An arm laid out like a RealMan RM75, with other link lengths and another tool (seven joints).
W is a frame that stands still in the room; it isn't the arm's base.
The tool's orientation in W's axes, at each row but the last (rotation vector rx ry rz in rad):
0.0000, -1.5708, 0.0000
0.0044, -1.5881, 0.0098
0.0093, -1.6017, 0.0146
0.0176, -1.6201, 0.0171
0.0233, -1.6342, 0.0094
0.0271, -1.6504, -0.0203
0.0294, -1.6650, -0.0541
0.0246, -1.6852, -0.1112
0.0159, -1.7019, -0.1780
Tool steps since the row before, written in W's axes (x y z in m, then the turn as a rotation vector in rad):
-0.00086, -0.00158, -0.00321, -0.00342, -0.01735, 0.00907
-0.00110, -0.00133, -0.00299, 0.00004, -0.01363, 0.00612
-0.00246, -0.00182, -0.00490, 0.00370, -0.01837, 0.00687
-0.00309, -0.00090, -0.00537, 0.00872, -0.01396, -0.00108
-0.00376, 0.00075, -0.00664, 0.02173, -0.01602, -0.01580
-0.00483, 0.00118, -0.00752, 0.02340, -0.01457, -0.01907
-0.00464, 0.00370, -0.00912, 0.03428, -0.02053, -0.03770
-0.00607, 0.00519, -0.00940, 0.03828, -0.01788, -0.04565
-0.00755, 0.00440, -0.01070, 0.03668, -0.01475, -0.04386
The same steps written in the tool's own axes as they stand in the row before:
-0.00321, -0.00158, 0.00086, 0.00907, -0.01735, 0.00342
-0.00297, -0.00131, 0.00116, 0.00607, -0.01365, -0.00002
-0.00483, -0.00177, 0.00264, 0.00669, -0.01845, -0.00363
-0.00521, -0.00083, 0.00337, -0.00150, -0.01415, -0.00835
-0.00640, 0.00077, 0.00416, -0.01699, -0.01660, -0.02035
-0.00714, 0.00098, 0.00541, -0.02043, -0.01526, -0.02176
-0.00882, 0.00315, 0.00554, -0.03967, -0.02206, -0.03095
-0.00901, 0.00404, 0.00739, -0.04823, -0.01992, -0.03386
-0.00997, 0.00229, 0.00929, -0.04660, -0.01675, -0.03216

